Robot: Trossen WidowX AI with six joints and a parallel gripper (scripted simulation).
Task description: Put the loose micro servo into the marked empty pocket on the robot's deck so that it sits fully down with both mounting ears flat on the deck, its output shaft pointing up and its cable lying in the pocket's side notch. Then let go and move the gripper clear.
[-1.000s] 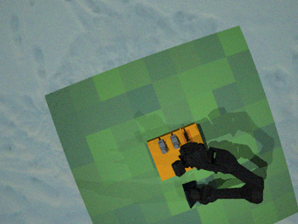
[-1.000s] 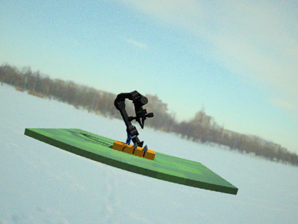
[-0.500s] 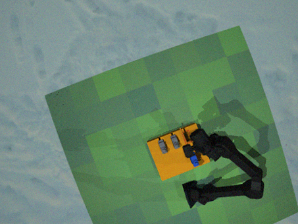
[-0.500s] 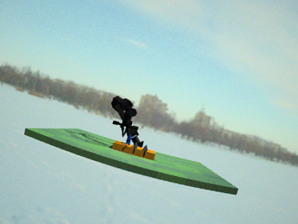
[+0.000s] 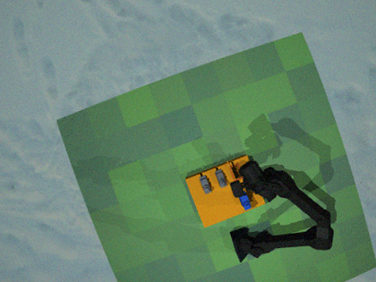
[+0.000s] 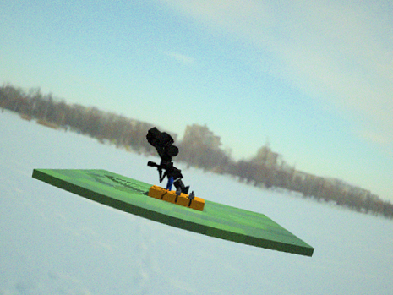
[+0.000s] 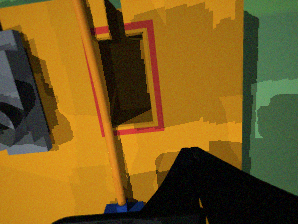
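Now: gripper tip 11 cm to the right of the orange deck, 8 cm past it and 6 cm above it.
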